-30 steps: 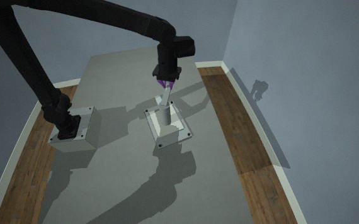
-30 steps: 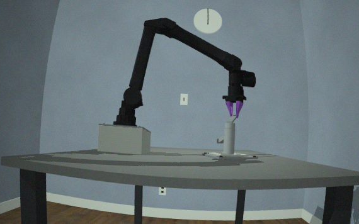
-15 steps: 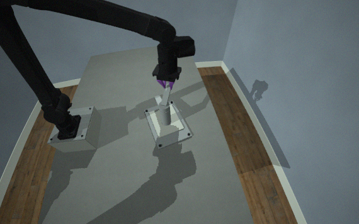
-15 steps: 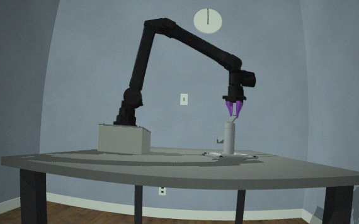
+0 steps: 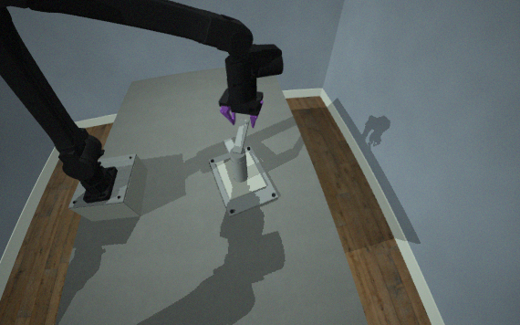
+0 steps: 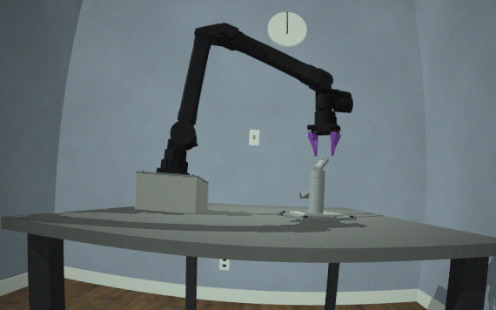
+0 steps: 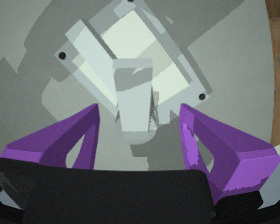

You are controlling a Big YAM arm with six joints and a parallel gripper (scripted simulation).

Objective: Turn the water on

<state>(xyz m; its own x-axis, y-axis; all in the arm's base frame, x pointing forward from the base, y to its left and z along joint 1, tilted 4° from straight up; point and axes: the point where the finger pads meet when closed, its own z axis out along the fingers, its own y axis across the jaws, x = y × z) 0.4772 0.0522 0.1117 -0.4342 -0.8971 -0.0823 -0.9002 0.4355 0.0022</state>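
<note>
Right now the lever is 40 mm below my hand, 10 mm to the right of it and 10 mm behind it. Round my hand: tap 100 mm below, 30 mm to the right, 20 mm behind.
</note>
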